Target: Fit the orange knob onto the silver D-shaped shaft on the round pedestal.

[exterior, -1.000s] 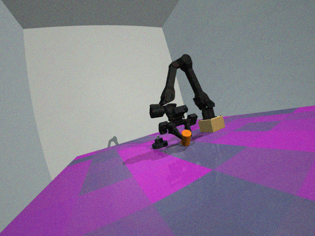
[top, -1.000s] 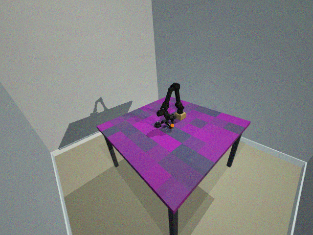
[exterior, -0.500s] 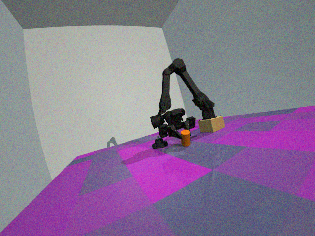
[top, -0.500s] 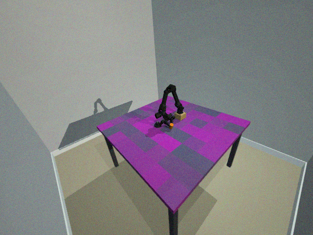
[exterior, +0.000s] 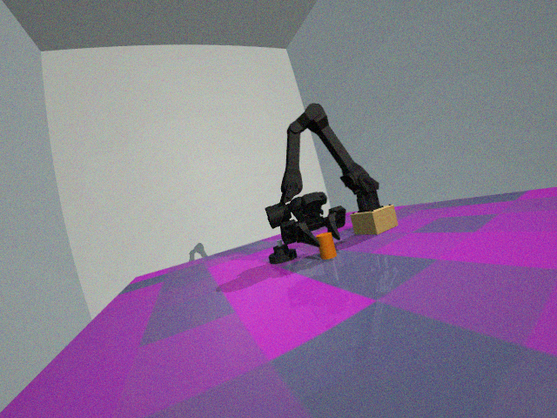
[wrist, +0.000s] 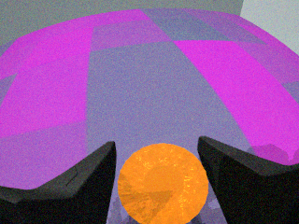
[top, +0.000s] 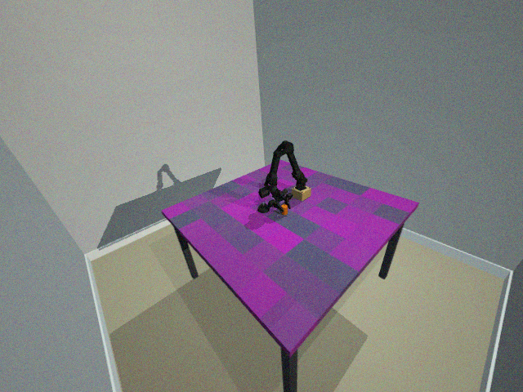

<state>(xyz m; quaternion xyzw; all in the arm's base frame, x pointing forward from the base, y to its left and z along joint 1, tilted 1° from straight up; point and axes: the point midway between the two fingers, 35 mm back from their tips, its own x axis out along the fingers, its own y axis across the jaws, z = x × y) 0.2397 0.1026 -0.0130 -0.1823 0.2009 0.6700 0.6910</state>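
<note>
Right now my gripper tip is 30 mm to the left of the orange knob. From my gripper tip the other things lie so: round pedestal: 80 mm ahead, 160 mm to the right, 10 mm below.
</note>
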